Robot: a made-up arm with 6 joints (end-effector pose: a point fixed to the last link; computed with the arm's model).
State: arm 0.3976 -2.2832 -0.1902 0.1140 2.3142 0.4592
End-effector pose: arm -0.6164 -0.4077 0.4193 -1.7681 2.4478 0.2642
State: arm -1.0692 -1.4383 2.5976 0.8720 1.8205 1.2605
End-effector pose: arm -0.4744 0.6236 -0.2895 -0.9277 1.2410 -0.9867
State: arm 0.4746 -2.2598 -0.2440 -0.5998 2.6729 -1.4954
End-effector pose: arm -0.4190 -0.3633 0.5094 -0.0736 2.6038 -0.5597
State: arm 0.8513 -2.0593 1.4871 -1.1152 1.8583 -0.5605
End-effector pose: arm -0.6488 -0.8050 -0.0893 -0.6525 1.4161 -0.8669
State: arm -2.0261 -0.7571 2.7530 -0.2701 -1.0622 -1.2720
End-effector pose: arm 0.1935 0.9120 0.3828 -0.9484 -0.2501 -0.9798
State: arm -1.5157 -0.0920 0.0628 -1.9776 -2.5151 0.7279
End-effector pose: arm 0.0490 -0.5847 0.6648 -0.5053 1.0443 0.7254
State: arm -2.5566 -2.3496 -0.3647 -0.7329 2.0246 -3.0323
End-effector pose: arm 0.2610 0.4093 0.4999 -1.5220 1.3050 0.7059
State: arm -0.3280 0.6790 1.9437 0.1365 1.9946 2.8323
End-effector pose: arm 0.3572 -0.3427 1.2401 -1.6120 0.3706 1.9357
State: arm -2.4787 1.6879 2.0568 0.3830 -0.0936 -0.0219
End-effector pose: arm -0.9341 -0.5151 0.4791 -0.8894 -0.9969 2.6759
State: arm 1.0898 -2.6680 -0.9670 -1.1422 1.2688 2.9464
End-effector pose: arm 0.0091 -0.1076 0.4203 0.4886 0.9116 -1.1371
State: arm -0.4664 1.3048 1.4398 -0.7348 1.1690 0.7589
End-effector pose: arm 0.9306 -0.6048 0.3405 0.5230 0.1615 -1.5874
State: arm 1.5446 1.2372 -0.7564 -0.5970 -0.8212 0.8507
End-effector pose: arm 0.1246 0.2025 -0.0987 1.9684 -1.1530 -0.2183
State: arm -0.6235 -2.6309 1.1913 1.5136 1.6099 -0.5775
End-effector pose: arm -0.4774 0.3450 -0.7209 0.3747 1.6492 1.1119
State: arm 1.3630 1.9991 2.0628 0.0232 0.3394 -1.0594
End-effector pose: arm 0.3724 1.0126 0.1138 -0.1522 1.1333 1.5101
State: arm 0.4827 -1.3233 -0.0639 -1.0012 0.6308 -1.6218
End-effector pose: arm -0.0937 -0.1711 0.8632 0.9253 -0.4023 2.4404
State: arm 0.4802 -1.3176 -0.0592 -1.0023 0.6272 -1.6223
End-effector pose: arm -0.0930 -0.1703 0.8657 0.9252 -0.3975 2.4396
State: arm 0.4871 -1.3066 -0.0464 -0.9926 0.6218 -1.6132
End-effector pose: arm -0.0919 -0.1726 0.8722 0.9200 -0.3894 2.4305
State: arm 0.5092 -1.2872 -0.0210 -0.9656 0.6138 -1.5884
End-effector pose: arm -0.0900 -0.1800 0.8850 0.9070 -0.3765 2.4074
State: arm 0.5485 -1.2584 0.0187 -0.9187 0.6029 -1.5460
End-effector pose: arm -0.0868 -0.1930 0.9047 0.8848 -0.3606 2.3683
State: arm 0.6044 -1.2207 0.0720 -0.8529 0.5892 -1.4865
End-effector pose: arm -0.0814 -0.2108 0.9307 0.8542 -0.3447 2.3133
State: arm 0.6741 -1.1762 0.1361 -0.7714 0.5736 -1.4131
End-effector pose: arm -0.0733 -0.2320 0.9611 0.8176 -0.3335 2.2446
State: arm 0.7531 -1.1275 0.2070 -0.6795 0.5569 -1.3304
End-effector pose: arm -0.0622 -0.2545 0.9935 0.7791 -0.3295 2.1658
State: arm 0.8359 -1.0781 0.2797 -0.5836 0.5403 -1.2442
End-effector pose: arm -0.0486 -0.2761 1.0253 0.7431 -0.3337 2.0820
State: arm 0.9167 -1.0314 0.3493 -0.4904 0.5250 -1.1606
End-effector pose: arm -0.0335 -0.2953 1.0541 0.7129 -0.3447 1.9991
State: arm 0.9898 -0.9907 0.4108 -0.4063 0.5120 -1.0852
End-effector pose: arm -0.0186 -0.3109 1.0781 0.6904 -0.3592 1.9227
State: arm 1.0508 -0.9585 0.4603 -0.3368 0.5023 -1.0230
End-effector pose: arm -0.0053 -0.3227 1.0962 0.6758 -0.3741 1.8589
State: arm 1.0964 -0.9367 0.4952 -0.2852 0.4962 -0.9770
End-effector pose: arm 0.0048 -0.3313 1.1083 0.6676 -0.3872 1.8112
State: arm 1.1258 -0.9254 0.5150 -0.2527 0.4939 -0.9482
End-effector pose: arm 0.0113 -0.3370 1.1146 0.6644 -0.3972 1.7815
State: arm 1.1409 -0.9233 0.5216 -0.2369 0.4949 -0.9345
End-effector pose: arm 0.0143 -0.3408 1.1162 0.6646 -0.4045 1.7680
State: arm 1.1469 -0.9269 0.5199 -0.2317 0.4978 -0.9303
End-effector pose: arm 0.0151 -0.3434 1.1150 0.6664 -0.4097 1.7648
